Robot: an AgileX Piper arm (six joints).
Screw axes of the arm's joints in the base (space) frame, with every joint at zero. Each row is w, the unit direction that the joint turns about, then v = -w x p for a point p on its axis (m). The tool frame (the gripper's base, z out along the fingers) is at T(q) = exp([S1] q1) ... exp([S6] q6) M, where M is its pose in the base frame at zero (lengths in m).
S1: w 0 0 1 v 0 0 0
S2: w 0 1 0 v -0.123 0 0
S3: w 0 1 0 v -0.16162 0 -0.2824
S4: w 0.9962 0 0.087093 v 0 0.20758 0
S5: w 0 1 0 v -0.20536 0 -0.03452
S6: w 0.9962 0 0.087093 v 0 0.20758 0
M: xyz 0.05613 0 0.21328 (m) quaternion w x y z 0.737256 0 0.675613 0
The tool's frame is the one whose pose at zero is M.
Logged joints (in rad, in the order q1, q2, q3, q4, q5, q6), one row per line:
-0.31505, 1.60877, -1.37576, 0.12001, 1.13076, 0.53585
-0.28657, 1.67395, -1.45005, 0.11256, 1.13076, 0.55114
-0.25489, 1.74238, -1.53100, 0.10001, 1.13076, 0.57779
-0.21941, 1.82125, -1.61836, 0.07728, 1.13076, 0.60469
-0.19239, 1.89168, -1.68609, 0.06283, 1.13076, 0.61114
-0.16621, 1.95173, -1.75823, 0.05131, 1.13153, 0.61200
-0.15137, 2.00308, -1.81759, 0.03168, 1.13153, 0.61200
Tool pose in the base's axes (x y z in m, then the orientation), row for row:
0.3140, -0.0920, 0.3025, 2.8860, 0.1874, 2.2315
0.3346, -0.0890, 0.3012, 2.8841, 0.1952, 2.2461
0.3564, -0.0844, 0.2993, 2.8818, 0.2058, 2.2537
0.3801, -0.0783, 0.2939, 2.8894, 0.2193, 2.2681
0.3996, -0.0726, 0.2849, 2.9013, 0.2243, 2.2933
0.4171, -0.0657, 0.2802, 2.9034, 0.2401, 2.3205
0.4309, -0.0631, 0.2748, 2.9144, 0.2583, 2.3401
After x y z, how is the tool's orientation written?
As angles about the fixed x, y, z axes (roll, pitch, yaw), in radians.
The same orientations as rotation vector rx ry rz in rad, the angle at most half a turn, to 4 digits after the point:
1.2236, 2.5791, 0.2116
1.2003, 2.5826, 0.2116
1.1843, 2.5793, 0.2089
1.1617, 2.5820, 0.1934
1.1311, 2.5986, 0.1805
1.0891, 2.6042, 0.1738
1.0587, 2.6058, 0.1529

